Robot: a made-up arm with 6 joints. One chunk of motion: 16 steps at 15 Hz.
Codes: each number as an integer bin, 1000 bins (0 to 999) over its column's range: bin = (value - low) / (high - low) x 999, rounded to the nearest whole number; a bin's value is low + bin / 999 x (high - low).
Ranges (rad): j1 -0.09..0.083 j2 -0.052..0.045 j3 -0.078..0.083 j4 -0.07..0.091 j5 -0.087..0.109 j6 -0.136..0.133
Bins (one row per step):
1: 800 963 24 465 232 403
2: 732 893 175 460 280 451
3: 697 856 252 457 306 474
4: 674 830 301 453 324 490
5: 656 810 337 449 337 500
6: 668 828 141 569 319 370
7: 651 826 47 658 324 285
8: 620 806 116 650 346 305
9: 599 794 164 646 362 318
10: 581 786 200 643 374 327
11: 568 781 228 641 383 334
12: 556 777 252 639 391 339
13: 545 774 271 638 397 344
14: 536 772 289 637 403 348
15: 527 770 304 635 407 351
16: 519 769 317 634 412 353
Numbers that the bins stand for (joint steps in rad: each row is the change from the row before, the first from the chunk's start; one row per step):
1: 0.04854 0.04150 -0.07413 0.00494 -0.04148 -0.02748
2: 0.03676 0.03471 -0.04980 0.00413 -0.03207 -0.01456
3: 0.03070 0.03112 -0.03739 0.00365 -0.02696 -0.00837
4: 0.02672 0.02859 -0.02949 0.00301 -0.02343 -0.00406
5: 0.02360 0.02665 -0.02369 0.00236 -0.02088 -0.00137
6: 0.02568 0.02840 -0.05528 0.02170 -0.02441 -0.03637
7: 0.02274 0.02820 -0.07043 0.03604 -0.02343 -0.05926
8: 0.01737 0.02626 -0.05931 0.03475 -0.01912 -0.05387
9: 0.01373 0.02510 -0.05157 0.03411 -0.01598 -0.05037
10: 0.01061 0.02432 -0.04577 0.03363 -0.01362 -0.04795
11: 0.00836 0.02383 -0.04126 0.03330 -0.01186 -0.04606
12: 0.00628 0.02344 -0.03739 0.03298 -0.01029 -0.04472
13: 0.00438 0.02315 -0.03433 0.03282 -0.00911 -0.04337
14: 0.00282 0.02296 -0.03142 0.03266 -0.00793 -0.04229
15: 0.00126 0.02276 -0.02901 0.03234 -0.00715 -0.04149
16: -0.00012 0.02267 -0.02691 0.03218 -0.00617 -0.04095

